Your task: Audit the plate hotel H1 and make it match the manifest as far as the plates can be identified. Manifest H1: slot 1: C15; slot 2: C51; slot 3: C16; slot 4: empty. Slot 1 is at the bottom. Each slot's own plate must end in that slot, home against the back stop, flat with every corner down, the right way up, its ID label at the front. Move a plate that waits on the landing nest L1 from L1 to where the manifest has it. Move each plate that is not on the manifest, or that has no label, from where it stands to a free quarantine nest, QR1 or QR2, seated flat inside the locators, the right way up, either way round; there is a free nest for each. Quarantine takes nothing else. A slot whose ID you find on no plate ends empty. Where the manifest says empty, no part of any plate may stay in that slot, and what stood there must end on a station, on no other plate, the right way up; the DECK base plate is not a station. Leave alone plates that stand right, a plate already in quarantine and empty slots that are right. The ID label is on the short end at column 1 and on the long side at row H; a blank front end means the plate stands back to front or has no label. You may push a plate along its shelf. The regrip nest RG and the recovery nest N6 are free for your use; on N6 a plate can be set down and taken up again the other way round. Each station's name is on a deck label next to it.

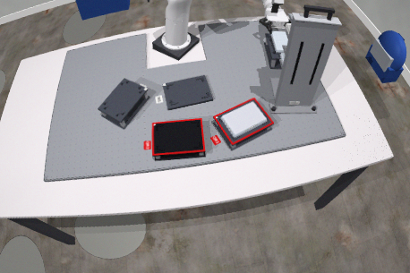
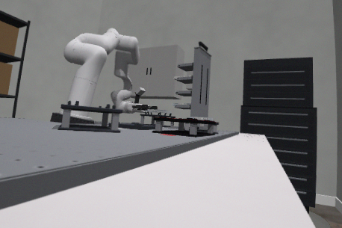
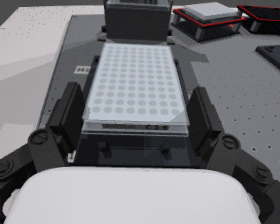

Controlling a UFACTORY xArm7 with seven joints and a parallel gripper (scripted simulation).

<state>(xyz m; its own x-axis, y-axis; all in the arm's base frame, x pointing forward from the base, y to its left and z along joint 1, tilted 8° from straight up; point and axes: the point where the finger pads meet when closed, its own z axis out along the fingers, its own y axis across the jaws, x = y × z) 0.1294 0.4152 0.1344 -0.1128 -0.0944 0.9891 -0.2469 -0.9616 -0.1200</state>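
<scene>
Right now my hand is 10 cm above the RG label, 5 cm past it and 1 cm to the right of it. The rest, counted from my hand: H1 label: 20 cm ahead, 10 cm below, 5 cm to the left; white plate: 35 cm ahead, 29 cm to the right, 5 cm below; plate labelled C16: 23 cm ahead, 16 cm above, 6 cm to the right.
</scene>
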